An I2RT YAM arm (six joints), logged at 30 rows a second.
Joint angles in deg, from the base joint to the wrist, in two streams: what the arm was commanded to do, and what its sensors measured. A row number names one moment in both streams.
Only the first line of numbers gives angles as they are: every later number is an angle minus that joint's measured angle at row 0.
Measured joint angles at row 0:
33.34, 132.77, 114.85, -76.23, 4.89, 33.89
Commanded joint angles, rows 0 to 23:
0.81, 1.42, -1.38, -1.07, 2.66, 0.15
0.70, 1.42, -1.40, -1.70, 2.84, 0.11
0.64, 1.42, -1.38, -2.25, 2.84, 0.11
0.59, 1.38, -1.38, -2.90, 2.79, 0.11
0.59, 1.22, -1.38, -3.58, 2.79, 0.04
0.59, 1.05, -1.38, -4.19, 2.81, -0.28
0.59, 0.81, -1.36, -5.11, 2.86, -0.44
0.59, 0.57, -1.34, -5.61, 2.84, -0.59
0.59, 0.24, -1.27, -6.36, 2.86, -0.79
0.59, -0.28, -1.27, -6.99, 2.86, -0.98
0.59, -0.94, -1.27, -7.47, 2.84, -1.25
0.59, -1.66, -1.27, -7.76, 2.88, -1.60
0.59, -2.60, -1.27, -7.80, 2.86, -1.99
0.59, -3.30, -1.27, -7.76, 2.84, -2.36
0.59, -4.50, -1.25, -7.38, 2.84, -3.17
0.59, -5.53, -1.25, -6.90, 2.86, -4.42
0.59, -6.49, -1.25, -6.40, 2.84, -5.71
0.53, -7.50, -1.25, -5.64, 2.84, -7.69
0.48, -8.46, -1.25, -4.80, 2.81, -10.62
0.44, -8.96, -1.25, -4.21, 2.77, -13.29
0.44, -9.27, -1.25, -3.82, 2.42, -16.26
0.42, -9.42, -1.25, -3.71, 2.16, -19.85
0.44, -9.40, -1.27, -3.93, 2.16, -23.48
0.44, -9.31, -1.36, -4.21, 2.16, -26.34
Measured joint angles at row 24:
0.00, -8.15, -1.34, -3.95, 1.83, -14.54
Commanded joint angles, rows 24 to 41:
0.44, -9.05, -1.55, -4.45, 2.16, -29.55
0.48, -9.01, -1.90, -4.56, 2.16, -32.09
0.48, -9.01, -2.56, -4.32, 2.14, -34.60
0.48, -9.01, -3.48, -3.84, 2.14, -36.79
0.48, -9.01, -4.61, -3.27, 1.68, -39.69
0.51, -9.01, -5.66, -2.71, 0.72, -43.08
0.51, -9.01, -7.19, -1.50, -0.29, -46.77
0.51, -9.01, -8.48, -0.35, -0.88, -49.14
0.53, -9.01, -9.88, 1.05, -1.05, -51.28
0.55, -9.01, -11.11, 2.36, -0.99, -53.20
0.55, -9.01, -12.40, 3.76, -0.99, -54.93
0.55, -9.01, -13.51, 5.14, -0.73, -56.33
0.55, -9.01, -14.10, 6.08, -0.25, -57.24
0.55, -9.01, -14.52, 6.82, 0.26, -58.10
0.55, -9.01, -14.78, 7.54, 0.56, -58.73
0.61, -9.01, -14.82, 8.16, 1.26, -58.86
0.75, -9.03, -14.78, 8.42, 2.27, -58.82
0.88, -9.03, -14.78, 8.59, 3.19, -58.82
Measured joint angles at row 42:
0.02, -9.07, -14.65, 8.16, 0.69, -54.73
